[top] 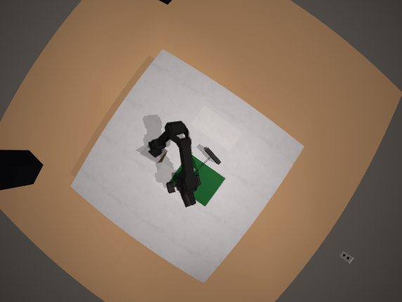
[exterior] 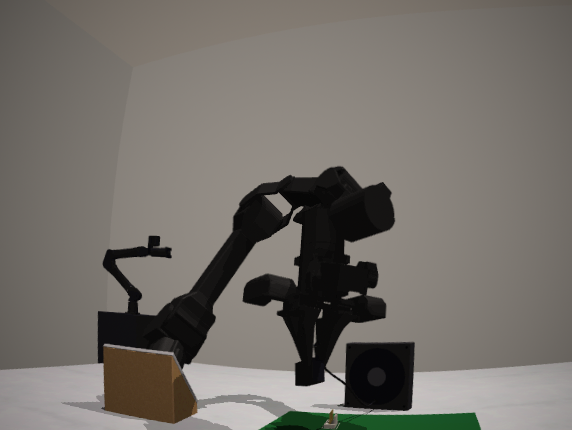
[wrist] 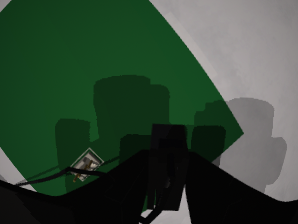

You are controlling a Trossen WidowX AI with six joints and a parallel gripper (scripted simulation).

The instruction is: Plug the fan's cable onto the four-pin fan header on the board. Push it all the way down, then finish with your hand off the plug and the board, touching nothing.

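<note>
Right now the four-pin header is 8 cm to the left of my gripper tip and 10 cm below it. From my gripper tip the other things lie so: green board: 7 cm ahead, 4 cm to the left, 12 cm below; black fan: 4 cm ahead, 23 cm to the left, 5 cm below; black fan plug: 1 cm behind, 1 cm to the left, 1 cm below.
</note>
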